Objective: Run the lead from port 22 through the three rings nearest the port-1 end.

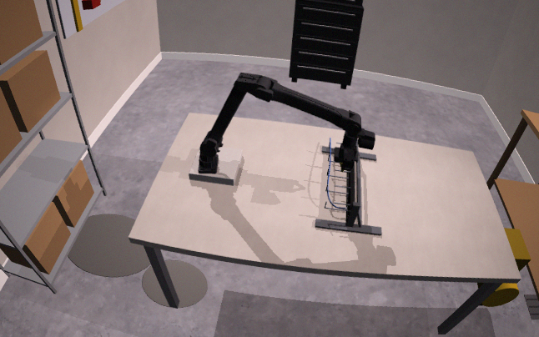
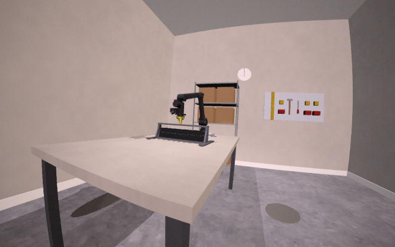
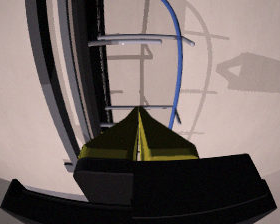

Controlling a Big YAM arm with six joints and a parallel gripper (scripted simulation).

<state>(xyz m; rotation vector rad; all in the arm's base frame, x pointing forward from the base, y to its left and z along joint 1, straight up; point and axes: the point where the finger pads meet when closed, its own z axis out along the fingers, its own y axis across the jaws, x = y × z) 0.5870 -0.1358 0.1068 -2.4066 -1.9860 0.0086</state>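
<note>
Now: hand 7 cm short of the dark rack, 4 cm to the right of it and 8 cm above it.
</note>
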